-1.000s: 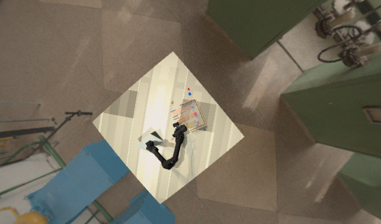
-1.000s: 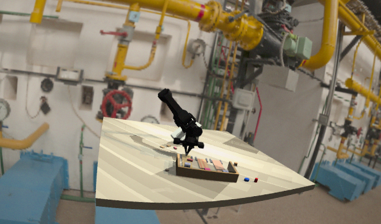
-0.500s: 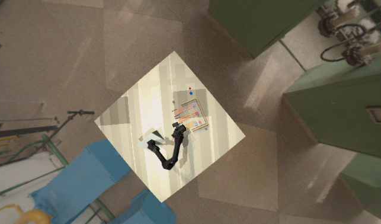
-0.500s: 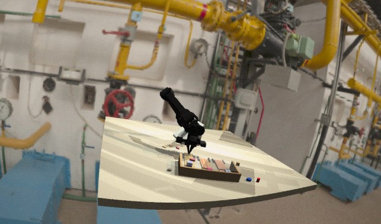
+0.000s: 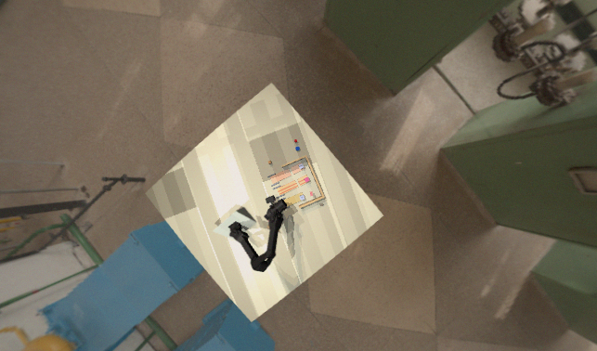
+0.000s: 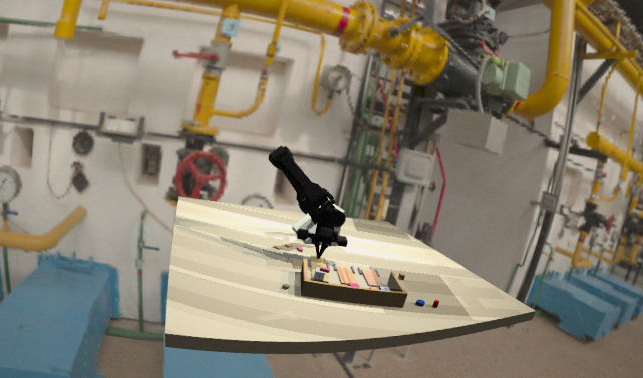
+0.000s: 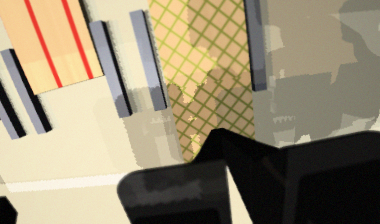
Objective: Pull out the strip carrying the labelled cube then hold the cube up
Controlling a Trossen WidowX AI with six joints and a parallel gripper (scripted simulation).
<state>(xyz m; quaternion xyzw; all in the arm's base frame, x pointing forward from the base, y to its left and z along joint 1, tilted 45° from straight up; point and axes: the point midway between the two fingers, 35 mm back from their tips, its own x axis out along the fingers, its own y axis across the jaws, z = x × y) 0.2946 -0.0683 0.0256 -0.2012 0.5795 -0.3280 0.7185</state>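
My gripper tip is 9 cm short of the strip and 2 cm to the left of it. The rest, counted from my gripper tip: red piece: 39 cm ahead, 31 cm to the left, 1 cm above; grey disc: 28 cm ahead, 18 cm to the right; blue disc: 37 cm ahead, 26 cm to the left.
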